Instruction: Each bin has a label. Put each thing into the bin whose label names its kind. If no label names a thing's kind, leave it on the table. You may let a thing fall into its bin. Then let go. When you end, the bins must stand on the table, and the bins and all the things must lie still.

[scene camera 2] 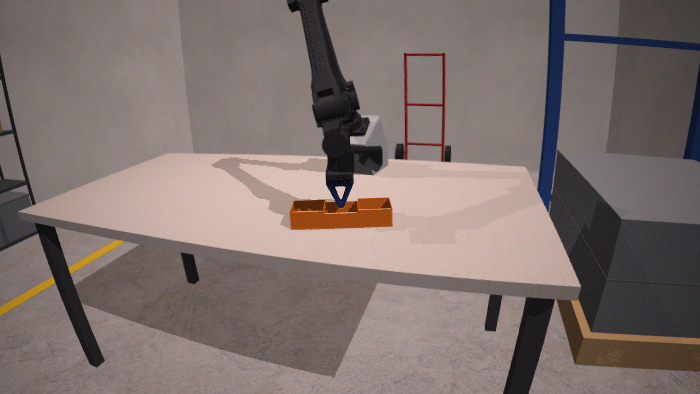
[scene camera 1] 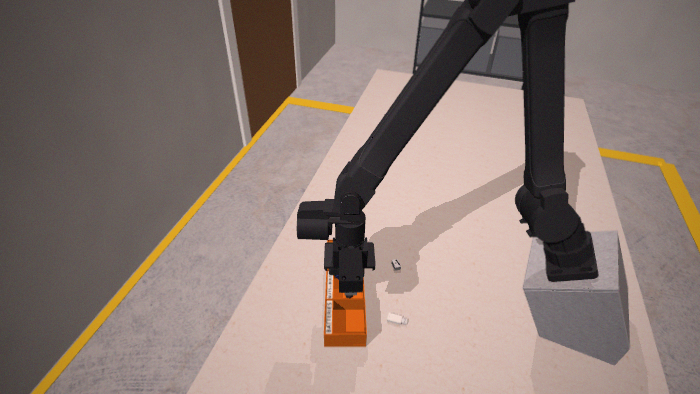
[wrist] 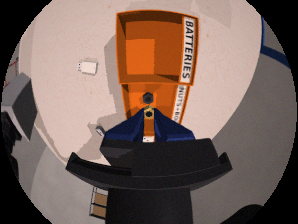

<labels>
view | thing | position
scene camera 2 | my gripper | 341, 206
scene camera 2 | orange bin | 373, 212
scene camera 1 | orange bin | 345, 319
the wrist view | my gripper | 149, 111
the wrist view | orange bin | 148, 47
</labels>
